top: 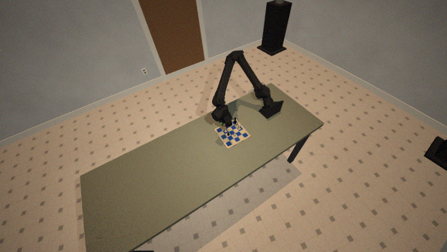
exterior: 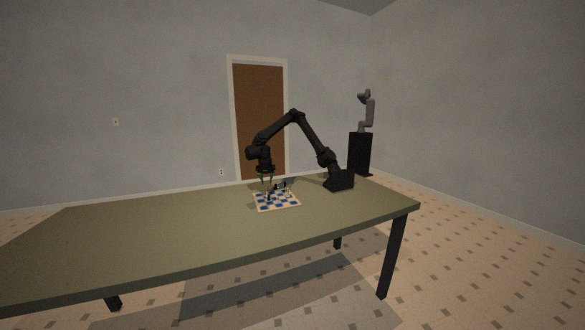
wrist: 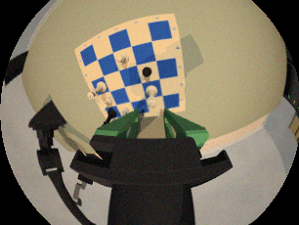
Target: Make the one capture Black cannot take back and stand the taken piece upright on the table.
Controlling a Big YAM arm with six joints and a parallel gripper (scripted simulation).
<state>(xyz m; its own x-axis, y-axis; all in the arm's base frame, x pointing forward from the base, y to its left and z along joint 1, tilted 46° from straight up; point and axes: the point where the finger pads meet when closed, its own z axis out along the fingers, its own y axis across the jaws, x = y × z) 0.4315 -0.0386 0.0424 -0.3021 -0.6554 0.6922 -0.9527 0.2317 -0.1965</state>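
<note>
Right now my hand is 50 mm above the white chess piece. Also, from my hand: blue-and-cream chessboard: 80 mm below, 50 mm to the left, 30 mm behind.
</note>
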